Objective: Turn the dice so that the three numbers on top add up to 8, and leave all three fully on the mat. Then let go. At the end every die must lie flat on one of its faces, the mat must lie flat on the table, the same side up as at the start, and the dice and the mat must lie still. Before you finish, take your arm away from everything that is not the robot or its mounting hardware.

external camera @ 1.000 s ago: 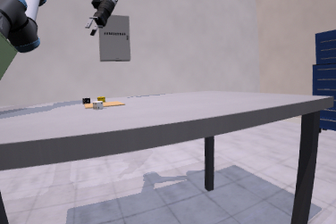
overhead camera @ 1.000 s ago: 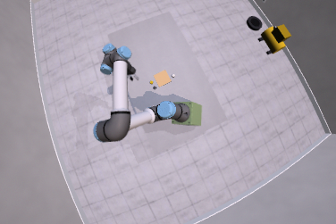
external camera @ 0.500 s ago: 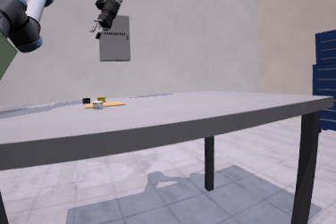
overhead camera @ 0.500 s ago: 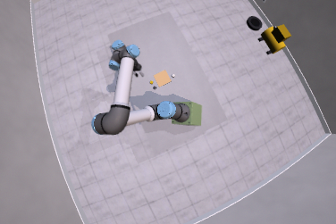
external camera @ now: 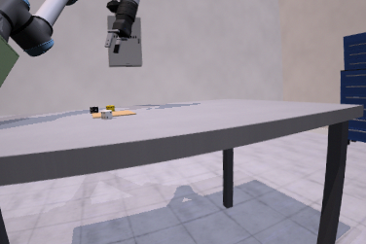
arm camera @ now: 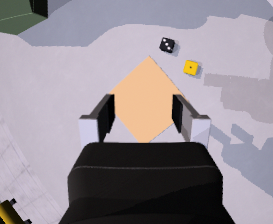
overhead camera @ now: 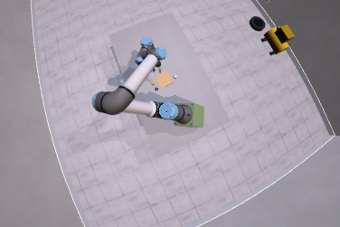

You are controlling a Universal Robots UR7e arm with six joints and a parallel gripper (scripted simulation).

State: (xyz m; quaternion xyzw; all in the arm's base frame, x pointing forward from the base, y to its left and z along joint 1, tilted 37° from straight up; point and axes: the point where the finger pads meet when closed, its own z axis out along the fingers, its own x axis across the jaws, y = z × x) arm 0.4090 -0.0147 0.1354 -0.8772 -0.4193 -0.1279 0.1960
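Right now my hand is 24 cm above the white die, 17 cm to the left of it and 4 cm past it. The rest, counted from my hand: mat: 25 cm below, 5 cm to the right, 2 cm behind; then yellow die: 24 cm below, 6 cm to the left, 2 cm behind.
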